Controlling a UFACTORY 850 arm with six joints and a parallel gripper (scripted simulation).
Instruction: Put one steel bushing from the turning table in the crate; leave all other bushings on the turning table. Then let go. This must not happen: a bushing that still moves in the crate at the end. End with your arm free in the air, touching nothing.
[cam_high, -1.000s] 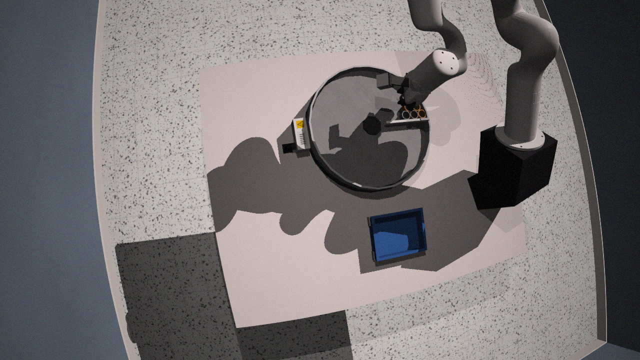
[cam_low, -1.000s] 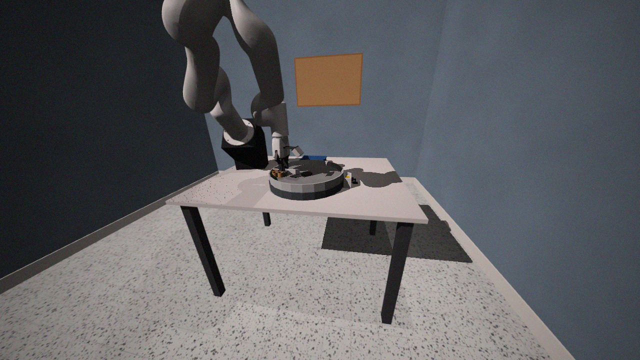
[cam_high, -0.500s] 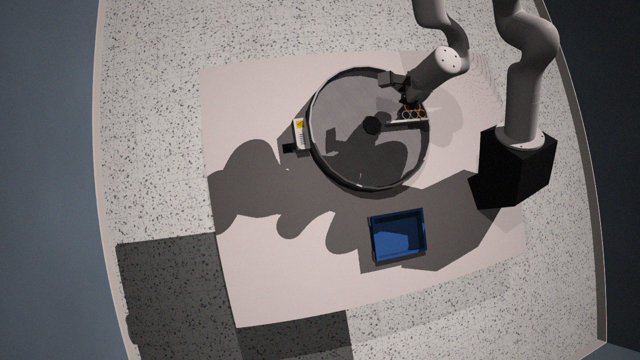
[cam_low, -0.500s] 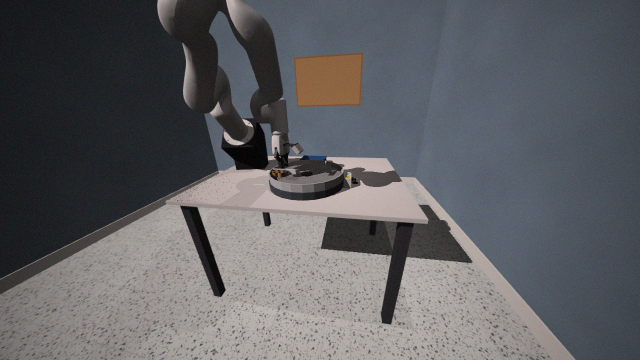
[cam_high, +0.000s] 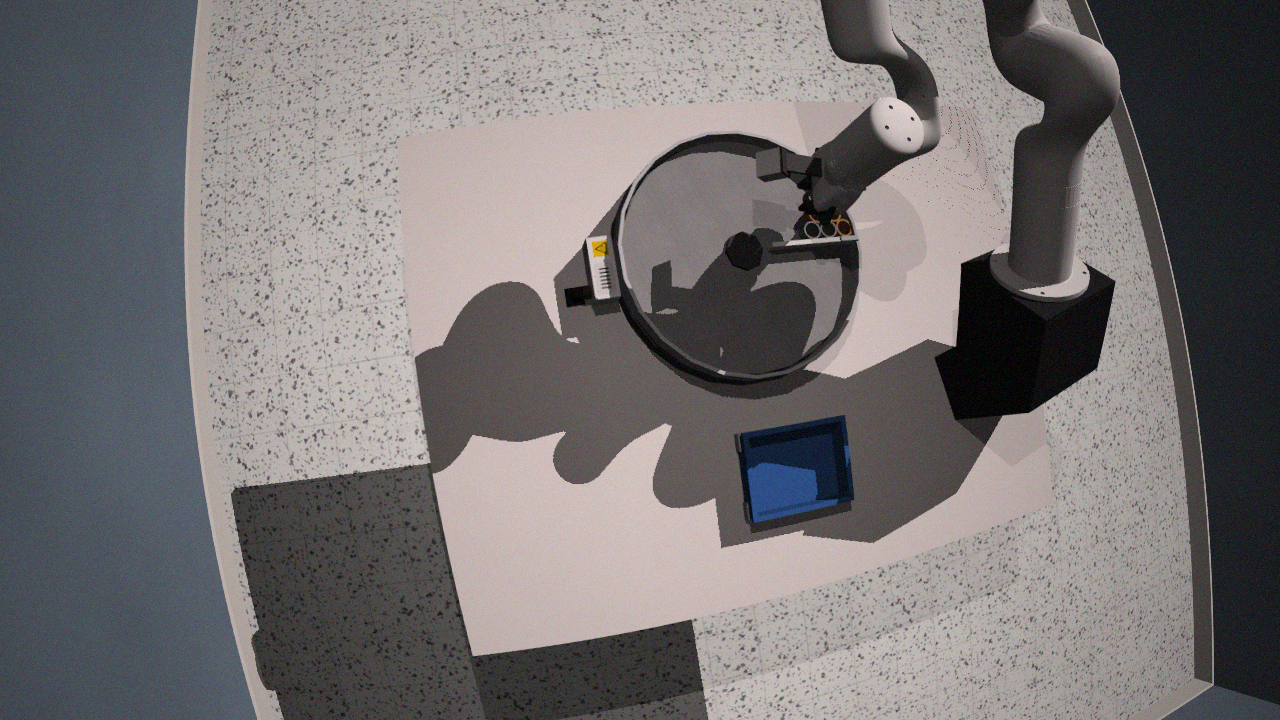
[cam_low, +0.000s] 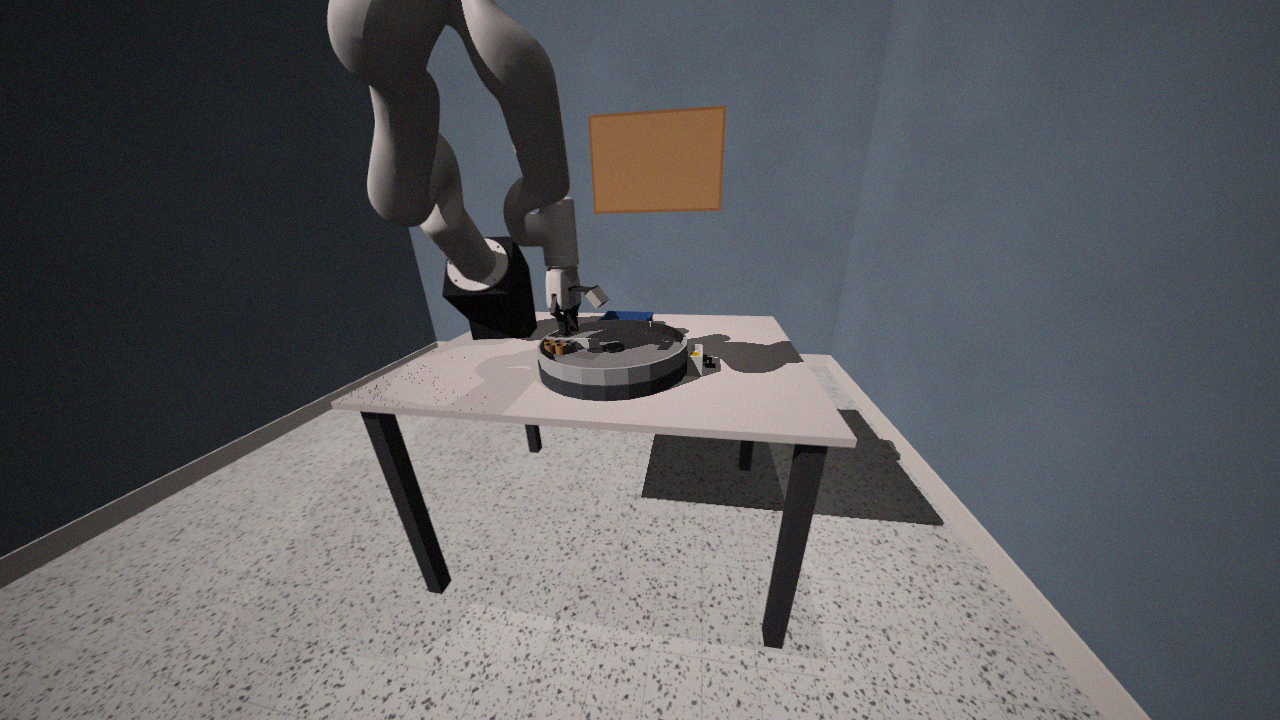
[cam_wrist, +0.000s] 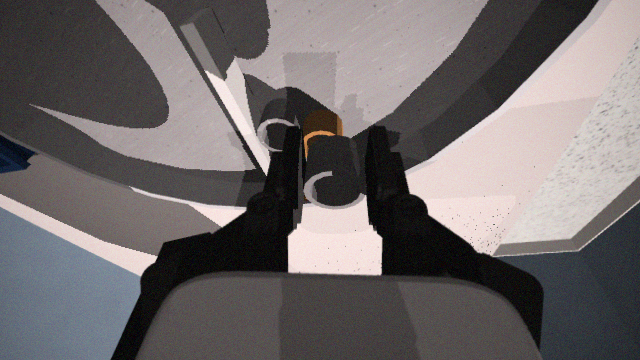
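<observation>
The blue crate lies 41 cm to the left of my hand, 15 cm ahead of it and 11 cm below it. From my hand the other things lie so: grey turning table 12 cm ahead, 9 cm below, 4 cm to the left.
</observation>
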